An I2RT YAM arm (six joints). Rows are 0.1 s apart.
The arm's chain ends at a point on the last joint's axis. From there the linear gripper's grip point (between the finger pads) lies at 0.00 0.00 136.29 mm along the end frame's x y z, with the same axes.
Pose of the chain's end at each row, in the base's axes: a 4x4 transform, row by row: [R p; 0 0 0 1], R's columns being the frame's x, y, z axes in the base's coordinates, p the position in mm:
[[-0.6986 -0.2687 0.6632 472.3], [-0.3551 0.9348 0.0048 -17.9], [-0.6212 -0.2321 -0.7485 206.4], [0 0 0 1]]
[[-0.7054 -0.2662 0.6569 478.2], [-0.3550 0.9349 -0.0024 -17.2], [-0.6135 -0.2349 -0.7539 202.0], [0 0 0 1]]
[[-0.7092 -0.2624 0.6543 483.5], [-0.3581 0.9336 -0.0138 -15.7], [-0.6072 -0.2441 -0.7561 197.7], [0 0 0 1]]
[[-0.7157 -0.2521 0.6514 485.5], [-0.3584 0.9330 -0.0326 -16.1], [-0.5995 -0.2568 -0.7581 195.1], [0 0 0 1]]
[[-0.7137 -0.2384 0.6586 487.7], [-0.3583 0.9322 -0.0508 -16.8], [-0.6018 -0.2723 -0.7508 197.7], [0 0 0 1]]
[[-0.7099 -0.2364 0.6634 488.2], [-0.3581 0.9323 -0.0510 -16.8], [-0.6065 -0.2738 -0.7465 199.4], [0 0 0 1]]
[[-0.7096 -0.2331 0.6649 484.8], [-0.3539 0.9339 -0.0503 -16.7], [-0.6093 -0.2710 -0.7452 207.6], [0 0 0 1]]
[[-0.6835 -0.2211 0.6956 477.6], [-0.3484 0.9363 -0.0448 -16.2], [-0.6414 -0.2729 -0.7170 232.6], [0 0 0 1]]
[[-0.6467 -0.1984 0.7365 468.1], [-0.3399 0.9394 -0.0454 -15.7], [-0.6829 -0.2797 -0.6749 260.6], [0 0 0 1]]
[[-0.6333 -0.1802 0.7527 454.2], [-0.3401 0.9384 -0.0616 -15.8], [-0.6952 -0.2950 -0.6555 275.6], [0 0 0 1]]
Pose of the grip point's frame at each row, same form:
[[-0.6986 -0.2687 0.6632 562.7], [-0.3551 0.9348 0.0048 -17.2], [-0.6212 -0.2321 -0.7485 104.4], [0 0 0 1]]
[[-0.7054 -0.2662 0.6569 567.7], [-0.3550 0.9349 -0.0024 -17.5], [-0.6135 -0.2349 -0.7539 99.3], [0 0 0 1]]
[[-0.7092 -0.2624 0.6543 572.7], [-0.3581 0.9336 -0.0138 -17.6], [-0.6072 -0.2441 -0.7561 94.7], [0 0 0 1]]
[[-0.7157 -0.2521 0.6514 574.3], [-0.3584 0.9330 -0.0326 -20.5], [-0.5995 -0.2568 -0.7581 91.8], [0 0 0 1]]
[[-0.7137 -0.2384 0.6586 577.5], [-0.3583 0.9322 -0.0508 -23.7], [-0.6018 -0.2723 -0.7508 95.4], [0 0 0 1]]
[[-0.7099 -0.2364 0.6634 578.6], [-0.3581 0.9323 -0.0510 -23.8], [-0.6065 -0.2738 -0.7465 97.7], [0 0 0 1]]
[[-0.7096 -0.2331 0.6649 575.4], [-0.3539 0.9339 -0.0503 -23.6], [-0.6093 -0.2710 -0.7452 106.0], [0 0 0 1]]
[[-0.6835 -0.2211 0.6956 572.4], [-0.3484 0.9363 -0.0448 -22.3], [-0.6414 -0.2729 -0.7170 134.9], [0 0 0 1]]
[[-0.6467 -0.1984 0.7365 568.5], [-0.3399 0.9394 -0.0454 -21.9], [-0.6829 -0.2797 -0.6749 168.6], [0 0 0 1]]
[[-0.6333 -0.1802 0.7527 556.8], [-0.3401 0.9384 -0.0616 -24.2], [-0.6952 -0.2950 -0.6555 186.3], [0 0 0 1]]

